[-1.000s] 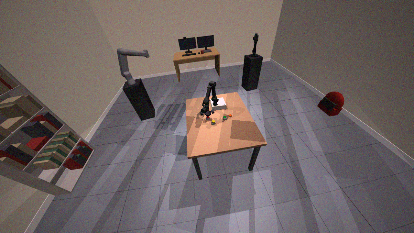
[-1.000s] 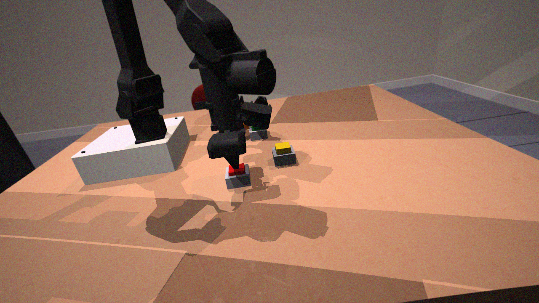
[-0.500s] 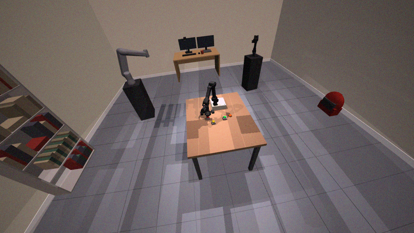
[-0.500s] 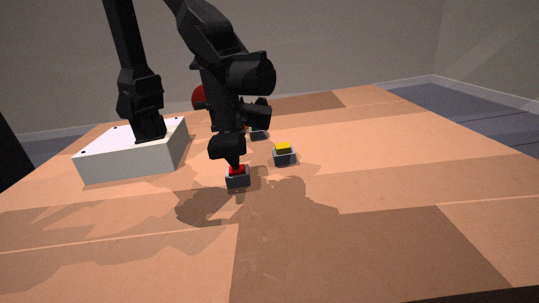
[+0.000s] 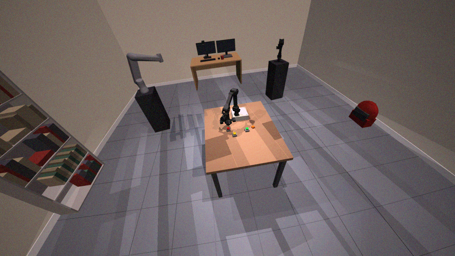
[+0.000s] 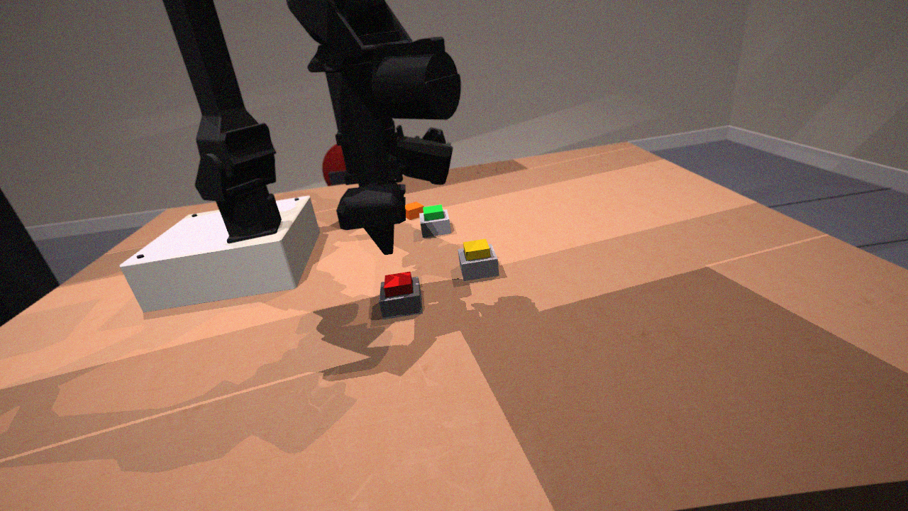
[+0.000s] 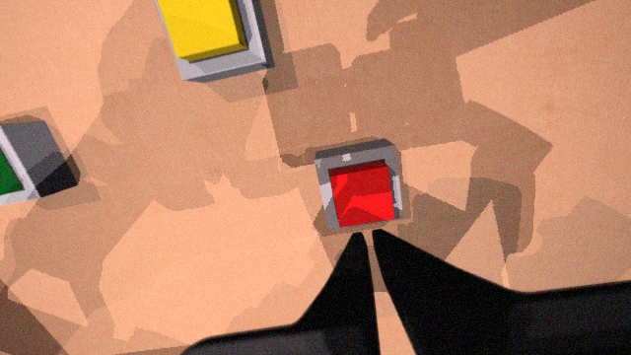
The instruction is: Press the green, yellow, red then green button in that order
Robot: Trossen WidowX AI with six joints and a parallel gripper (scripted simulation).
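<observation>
My gripper tip is 4 cm above the red button. From my gripper tip the other things lie so: small orange block: 7 cm ahead, 30 cm to the left, 6 cm below; then yellow button: 12 cm ahead, 4 cm to the left, 4 cm below; then green button: 9 cm ahead, 21 cm to the left, 4 cm below.
</observation>
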